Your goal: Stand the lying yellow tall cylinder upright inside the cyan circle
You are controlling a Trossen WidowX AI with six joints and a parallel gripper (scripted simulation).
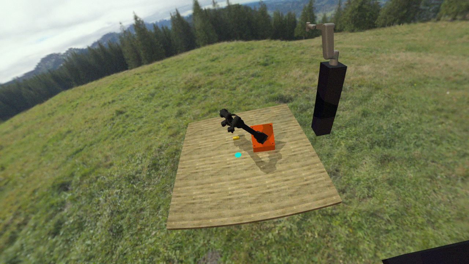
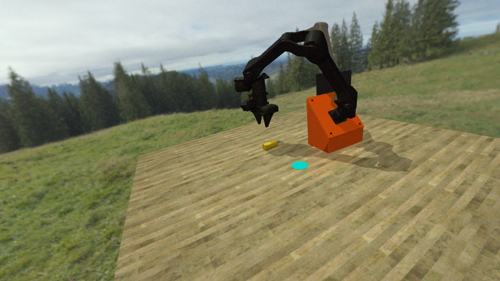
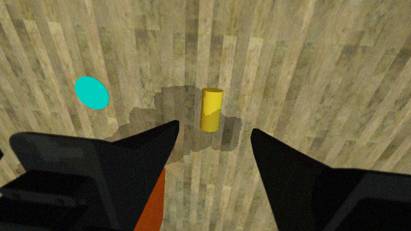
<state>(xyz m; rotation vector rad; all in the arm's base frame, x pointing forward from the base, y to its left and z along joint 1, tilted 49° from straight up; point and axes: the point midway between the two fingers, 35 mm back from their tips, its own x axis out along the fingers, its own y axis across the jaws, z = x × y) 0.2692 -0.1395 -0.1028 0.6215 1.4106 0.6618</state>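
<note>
Now: gripper tip 2 cm past the yellow tall cylinder and 10 cm above it. Round my gripper tip: cyan circle: 3 cm behind, 22 cm to the left, 12 cm below.
</note>
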